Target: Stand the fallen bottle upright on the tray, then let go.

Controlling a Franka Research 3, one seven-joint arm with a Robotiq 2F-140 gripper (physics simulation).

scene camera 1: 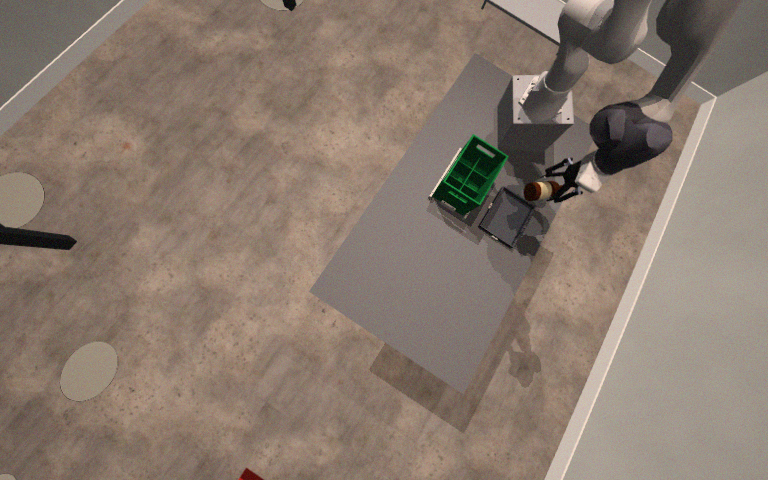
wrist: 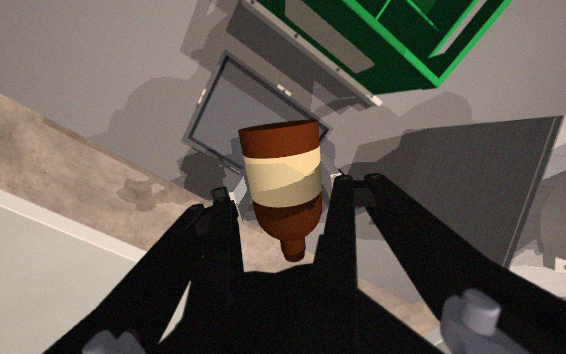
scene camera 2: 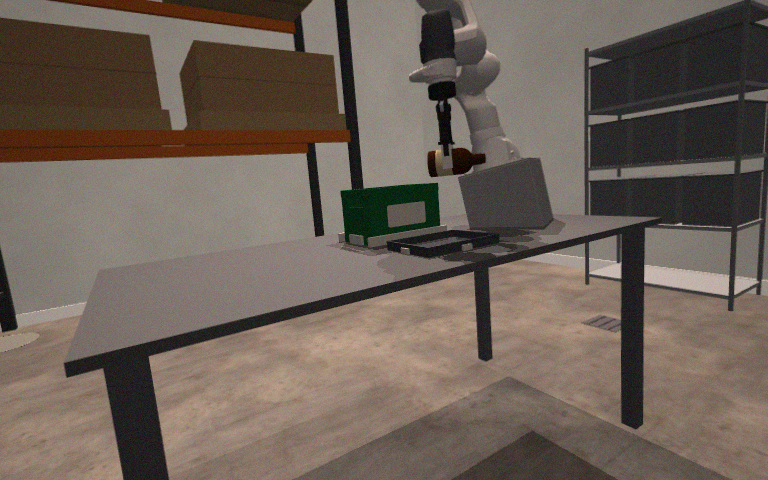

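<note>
The brown bottle [scene camera 1: 532, 191] [scene camera 2: 462, 160] [wrist: 283, 177] with a cream label is held in the air, lying nearly level. In scene camera 2 its base faces left and its neck points right. My gripper [scene camera 1: 550, 187] [scene camera 2: 446, 158] [wrist: 284, 172] is shut on the bottle around the label, one finger on each side, and points down. The dark shallow tray [scene camera 1: 502, 217] [scene camera 2: 441, 249] [wrist: 225, 110] lies flat on the table, well below the bottle. In the wrist view the bottle hides part of the tray's near right corner.
A green divided crate [scene camera 1: 453, 200] [scene camera 2: 362, 217] [wrist: 410, 75] stands beside the tray on a pale base. The arm's grey pedestal block [scene camera 1: 532, 135] [scene camera 2: 504, 195] [wrist: 450, 185] stands on the table [scene camera 1: 396, 254] [scene camera 2: 226, 294] on the tray's other side. Storage shelves stand behind in scene camera 2.
</note>
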